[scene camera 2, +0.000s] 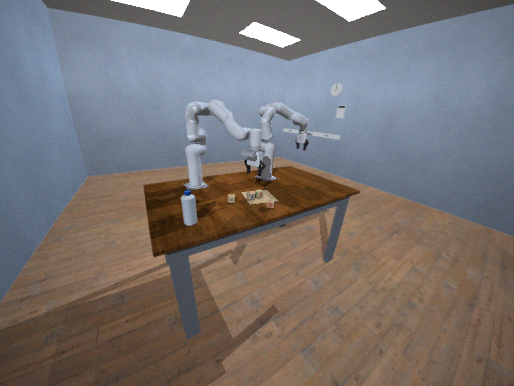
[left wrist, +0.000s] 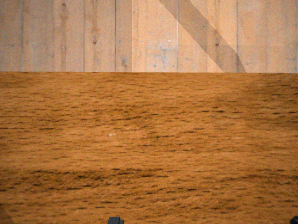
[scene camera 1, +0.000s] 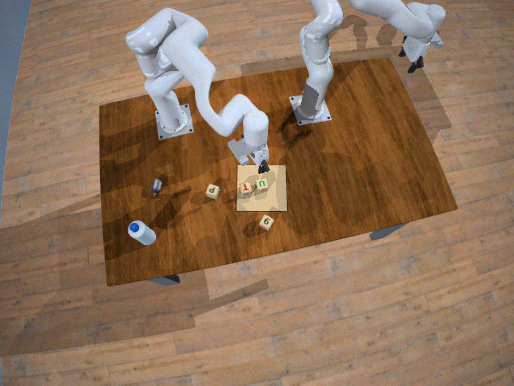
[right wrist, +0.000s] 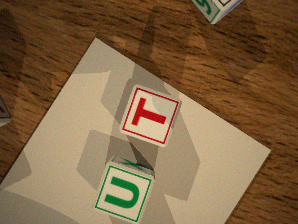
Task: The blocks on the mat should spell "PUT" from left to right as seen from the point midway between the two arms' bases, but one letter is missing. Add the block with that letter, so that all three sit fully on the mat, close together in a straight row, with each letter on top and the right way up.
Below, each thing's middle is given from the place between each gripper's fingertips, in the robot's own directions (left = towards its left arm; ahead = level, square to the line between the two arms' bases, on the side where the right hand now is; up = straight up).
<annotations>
My right hand is 6 cm short of the T block [right wrist: 150, 115], 5 cm to the left of it and 13 cm above it. Round my right hand: pale mat [scene camera 1: 274, 199]: 5 cm ahead, 2 cm to the left, 15 cm below.
Now: the pale mat 410 mm ahead of my left hand, 670 mm to the right of it and 250 mm below it. Round my left hand: T block: 410 mm ahead, 740 mm to the right, 220 mm below.
</annotations>
